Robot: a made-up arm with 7 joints.
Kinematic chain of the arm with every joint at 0, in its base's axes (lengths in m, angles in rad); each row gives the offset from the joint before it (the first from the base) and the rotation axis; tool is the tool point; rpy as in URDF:
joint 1: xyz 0 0 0.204 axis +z
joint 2: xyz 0 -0.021 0.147 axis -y
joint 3: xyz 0 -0.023 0.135 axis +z
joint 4: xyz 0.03 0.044 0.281 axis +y
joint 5: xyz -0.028 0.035 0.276 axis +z
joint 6: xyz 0 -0.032 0.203 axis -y
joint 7: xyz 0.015 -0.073 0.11 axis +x
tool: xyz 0 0 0 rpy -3.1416 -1.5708 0
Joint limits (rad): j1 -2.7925..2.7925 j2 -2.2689..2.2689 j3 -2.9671..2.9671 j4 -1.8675..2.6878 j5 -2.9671..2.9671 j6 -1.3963..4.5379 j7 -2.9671..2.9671
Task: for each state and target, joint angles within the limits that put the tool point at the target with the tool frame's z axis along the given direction. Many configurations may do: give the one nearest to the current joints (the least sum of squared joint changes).
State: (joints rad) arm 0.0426 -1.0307 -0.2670 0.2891 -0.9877 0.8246 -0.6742
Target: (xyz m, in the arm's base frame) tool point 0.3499 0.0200 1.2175 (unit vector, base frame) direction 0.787 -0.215 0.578
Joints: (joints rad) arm 0.1485 -0.7267 0.1026 -0.3609 -0.6459 0.9599 -0.6742
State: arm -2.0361 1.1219 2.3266 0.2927 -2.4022 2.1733 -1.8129
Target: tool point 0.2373 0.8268 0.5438 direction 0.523 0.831 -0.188
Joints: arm -2.0673 1.1433 2.2817 0.0107 -2.3818 2.1829 -1.8129
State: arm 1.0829 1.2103 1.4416 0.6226 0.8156 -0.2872 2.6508
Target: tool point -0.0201 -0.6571 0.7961 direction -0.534 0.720 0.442
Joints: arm 1.7110 1.8201 0.2927 1.3917 0.3562 0.1878 2.6508
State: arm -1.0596 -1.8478 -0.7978 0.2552 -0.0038 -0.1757 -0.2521
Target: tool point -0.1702 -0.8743 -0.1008 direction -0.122 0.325 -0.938
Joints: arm -1.5326 -1.8215 -0.5356 0.4237 0.4448 0.2987 -0.2521
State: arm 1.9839 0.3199 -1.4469 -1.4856 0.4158 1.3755 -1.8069
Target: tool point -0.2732 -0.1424 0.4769 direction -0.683 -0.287 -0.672
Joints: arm 2.4360 -0.0514 -1.8040 -1.8551 -0.4510 2.0604 -1.8069
